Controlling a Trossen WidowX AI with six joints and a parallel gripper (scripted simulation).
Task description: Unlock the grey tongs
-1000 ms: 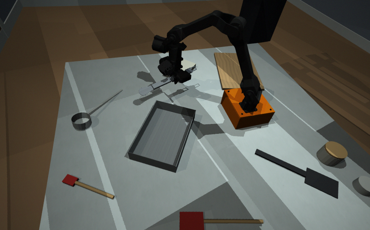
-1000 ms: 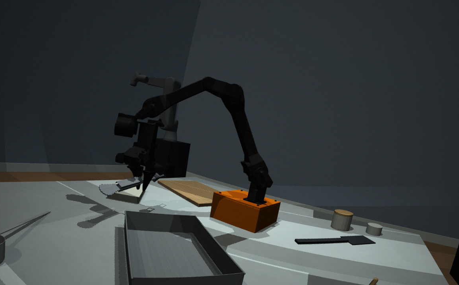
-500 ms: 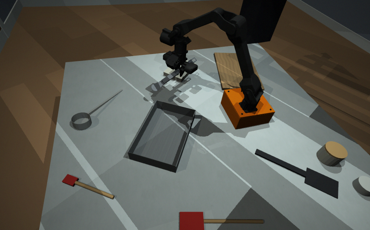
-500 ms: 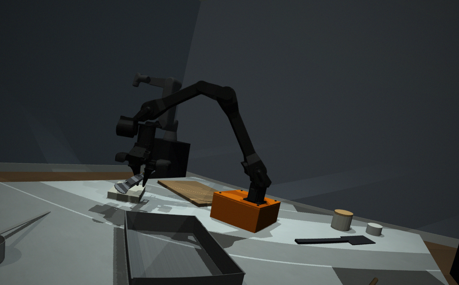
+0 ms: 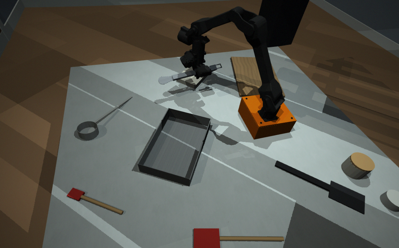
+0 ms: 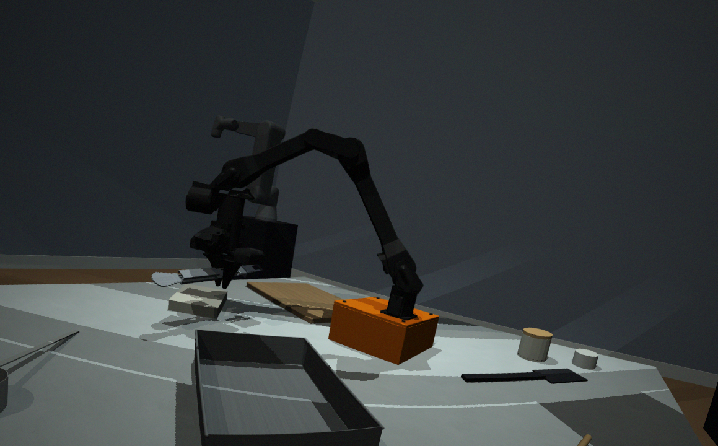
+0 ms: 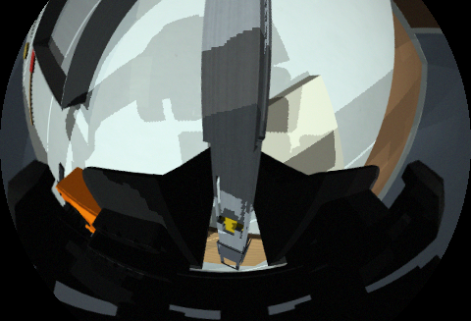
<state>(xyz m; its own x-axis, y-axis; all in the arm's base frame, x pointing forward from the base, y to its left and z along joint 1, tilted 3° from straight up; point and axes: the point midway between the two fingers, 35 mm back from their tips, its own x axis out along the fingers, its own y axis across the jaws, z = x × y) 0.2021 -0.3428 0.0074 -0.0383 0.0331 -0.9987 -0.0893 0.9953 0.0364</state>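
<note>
The wooden board is 370 mm behind my gripper tip, 20 mm to the right of it and 70 mm below it. From my gripper tip the other things lie so: beige block (30 mm behind, 110 mm to the right, 60 mm below); then black spatula (280 mm behind, 660 mm to the left, 70 mm below); then dark roasting tin (190 mm ahead, 330 mm to the left, 50 mm below).
</note>
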